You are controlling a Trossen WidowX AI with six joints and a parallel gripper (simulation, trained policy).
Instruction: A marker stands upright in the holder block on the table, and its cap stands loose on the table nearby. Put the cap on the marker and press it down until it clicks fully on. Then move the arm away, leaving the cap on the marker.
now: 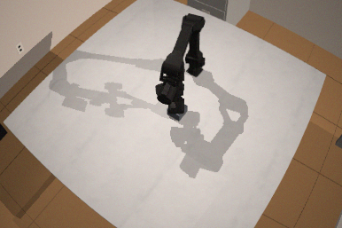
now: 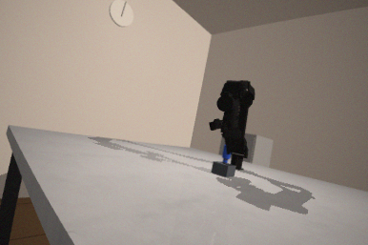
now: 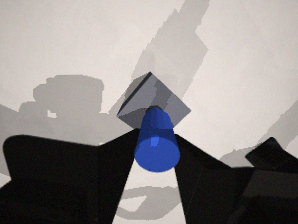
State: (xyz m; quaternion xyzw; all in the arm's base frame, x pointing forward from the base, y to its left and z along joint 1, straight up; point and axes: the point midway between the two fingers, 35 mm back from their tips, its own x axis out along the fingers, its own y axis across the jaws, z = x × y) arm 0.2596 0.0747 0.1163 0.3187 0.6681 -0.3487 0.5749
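Now: the grey holder block 60 mm below my gripper tip. The rest, counted from my gripper tip: blue cap 10 mm above.
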